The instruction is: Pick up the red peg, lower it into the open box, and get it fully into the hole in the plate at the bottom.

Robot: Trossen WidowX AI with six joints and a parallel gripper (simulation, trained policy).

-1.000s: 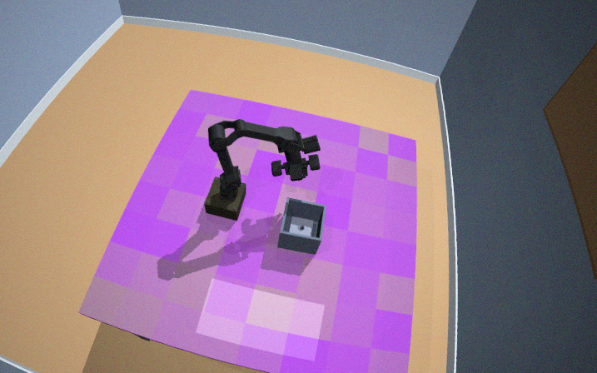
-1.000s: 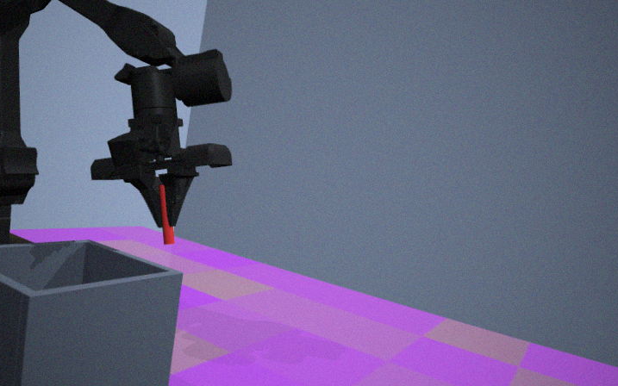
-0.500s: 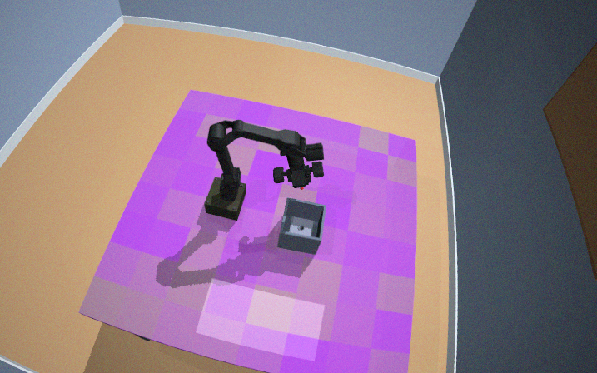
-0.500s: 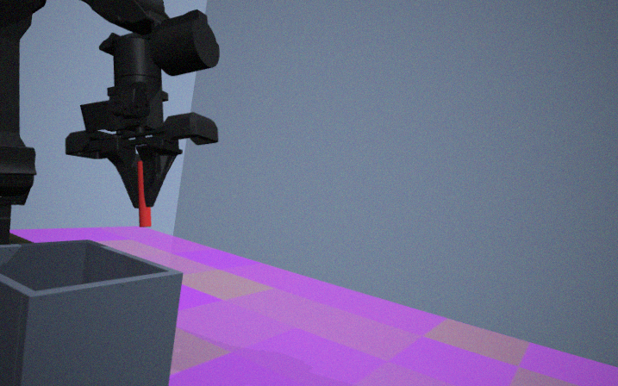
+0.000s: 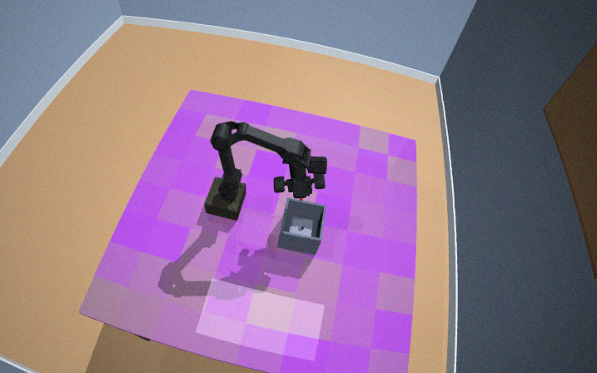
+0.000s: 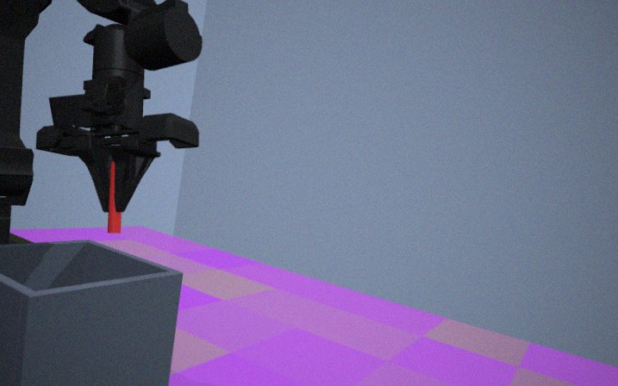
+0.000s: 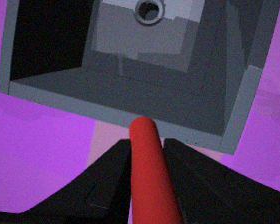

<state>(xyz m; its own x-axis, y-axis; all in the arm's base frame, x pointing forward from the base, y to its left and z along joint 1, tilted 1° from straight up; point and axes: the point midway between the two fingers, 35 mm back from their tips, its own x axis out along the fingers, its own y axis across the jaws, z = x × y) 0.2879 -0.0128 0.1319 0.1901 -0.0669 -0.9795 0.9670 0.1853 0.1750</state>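
My gripper tip is 30 mm short of the plate, 70 mm to the left of it and 140 mm above it. From my gripper tip the other things lie so: red peg 20 mm above.
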